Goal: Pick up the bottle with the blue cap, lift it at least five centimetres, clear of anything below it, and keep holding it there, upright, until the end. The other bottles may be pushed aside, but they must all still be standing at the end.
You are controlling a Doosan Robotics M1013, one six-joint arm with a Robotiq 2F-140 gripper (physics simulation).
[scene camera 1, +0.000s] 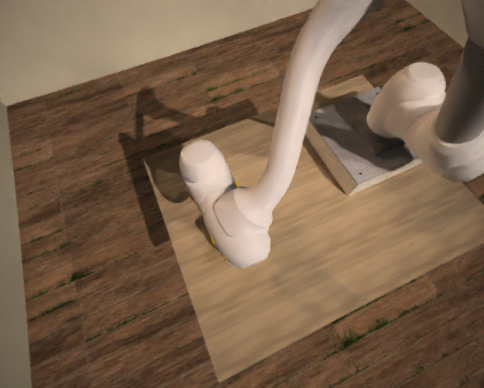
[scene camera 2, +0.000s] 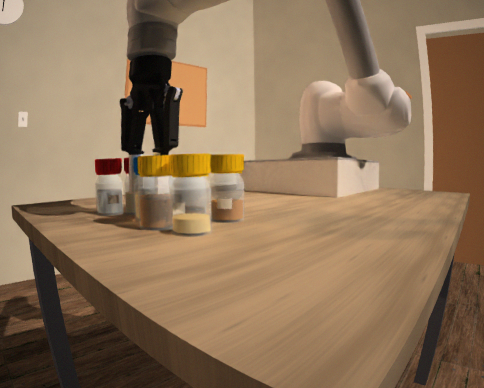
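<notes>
The bottle with the blue cap is mostly hidden in scene camera 2 behind a yellow-capped bottle. A sliver of its cap shows at about the height of the neighbouring caps; its base is hidden. My gripper points straight down and is shut on this bottle, one light finger pad on its left side, the other hidden behind the yellow caps. Two more yellow-capped bottles stand to the right. A red-capped bottle stands at the left, and another red cap shows partly behind the left pad.
In scene camera 1 the arm's wrist covers the gripper and most of the bottles; slivers of yellow cap show at its edges. The bottles are near one end of the wooden table. The robot's base block stands farther along.
</notes>
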